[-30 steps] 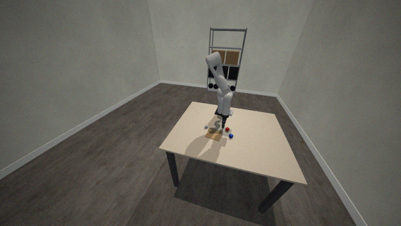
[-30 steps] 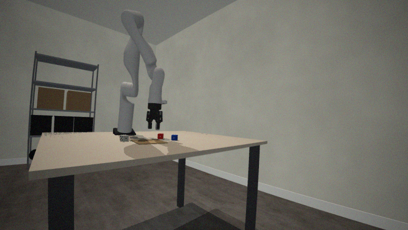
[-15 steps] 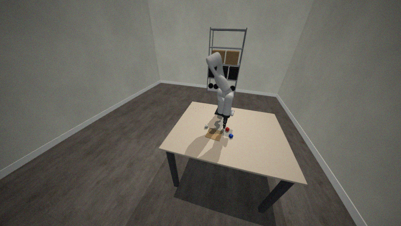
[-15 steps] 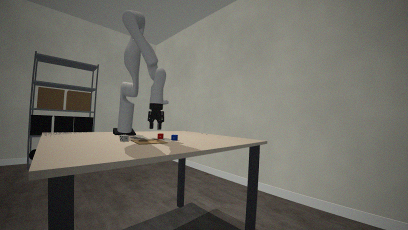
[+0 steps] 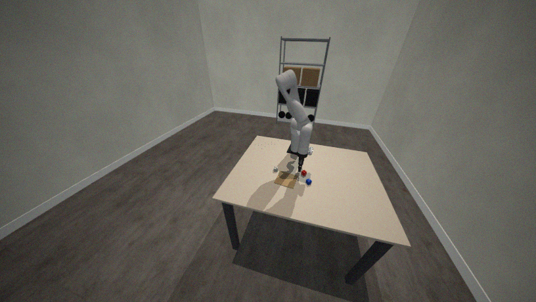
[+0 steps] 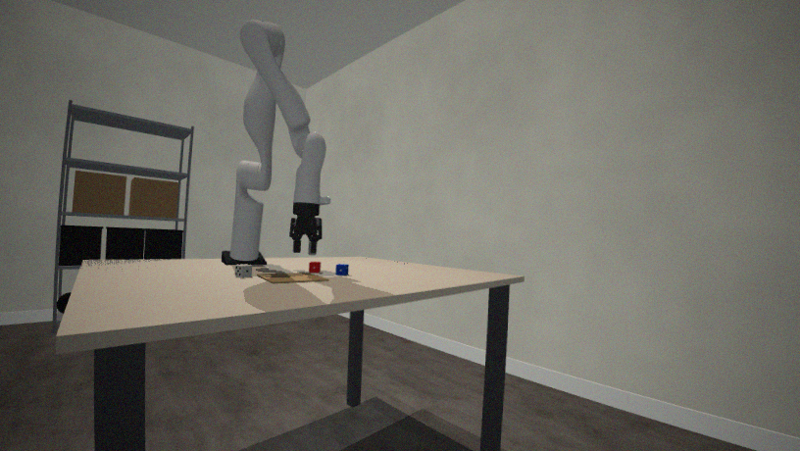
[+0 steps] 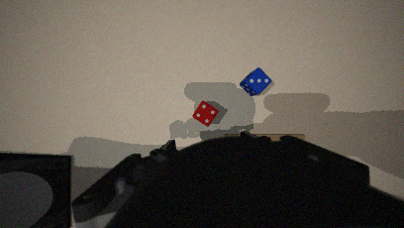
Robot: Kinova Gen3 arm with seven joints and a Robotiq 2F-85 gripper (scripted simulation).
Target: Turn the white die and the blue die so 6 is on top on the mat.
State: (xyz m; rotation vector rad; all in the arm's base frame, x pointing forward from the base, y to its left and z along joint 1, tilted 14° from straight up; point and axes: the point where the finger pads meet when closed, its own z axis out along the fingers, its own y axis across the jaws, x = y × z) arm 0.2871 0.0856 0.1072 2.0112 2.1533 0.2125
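The red die lies 50 mm below my hand and 40 mm to the left of it. The rest, counted from my hand: tan mat 100 mm ahead, 80 mm to the right, 60 mm below; white die 180 mm to the right, 50 mm below, 30 mm ahead; blue die 80 mm to the left, 80 mm ahead, 50 mm below.
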